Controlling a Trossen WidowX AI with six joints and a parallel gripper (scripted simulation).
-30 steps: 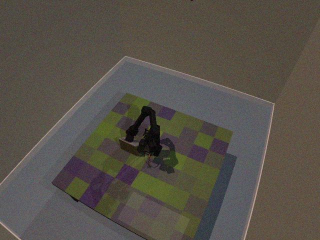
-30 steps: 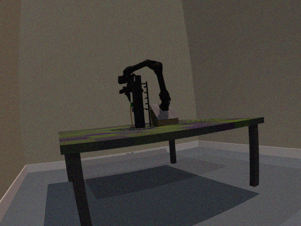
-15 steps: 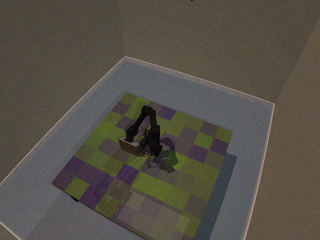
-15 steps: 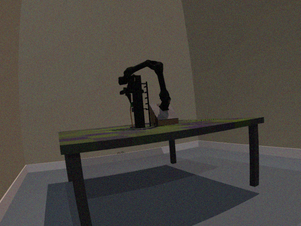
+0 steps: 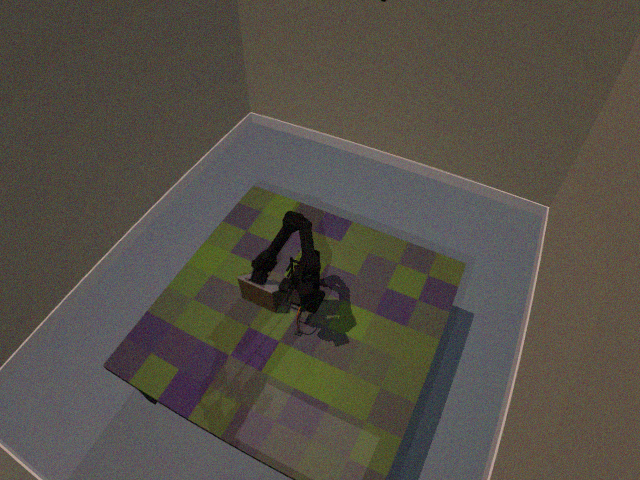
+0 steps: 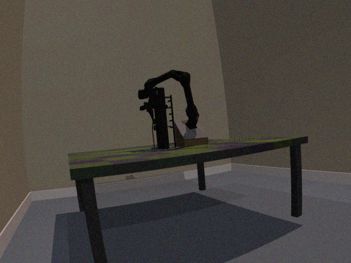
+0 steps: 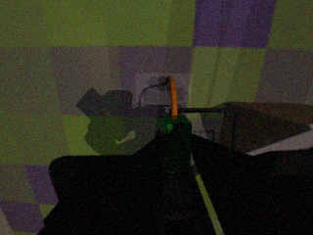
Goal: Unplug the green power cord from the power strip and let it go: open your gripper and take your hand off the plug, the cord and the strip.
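Right now my gripper tip is 20 mm to the right of the green plug.
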